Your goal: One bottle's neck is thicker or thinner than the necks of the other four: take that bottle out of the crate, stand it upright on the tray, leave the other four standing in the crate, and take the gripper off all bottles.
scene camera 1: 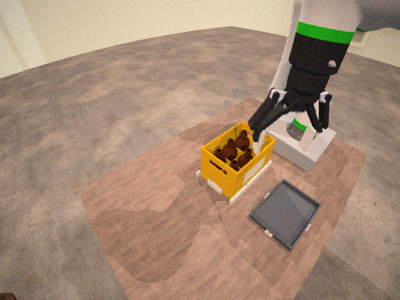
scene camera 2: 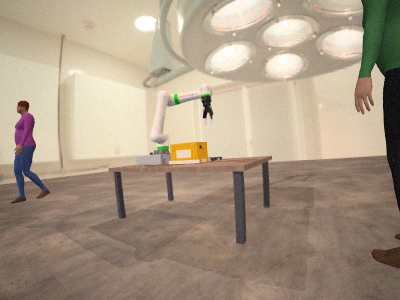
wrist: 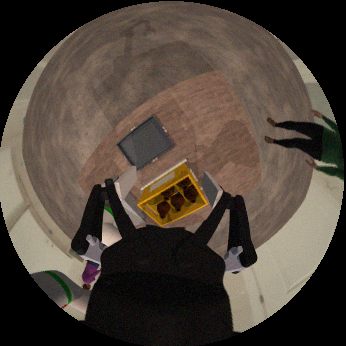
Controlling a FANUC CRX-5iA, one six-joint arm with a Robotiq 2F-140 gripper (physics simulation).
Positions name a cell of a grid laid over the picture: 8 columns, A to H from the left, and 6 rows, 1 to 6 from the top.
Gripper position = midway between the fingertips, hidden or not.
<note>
The gripper (scene camera 1: F3) is open and holds nothing. Also in view: a dark grey tray (scene camera 1: F5).
The gripper is seen too in the wrist view (wrist: D4). The dark grey tray is seen too in the wrist view (wrist: D3).
</note>
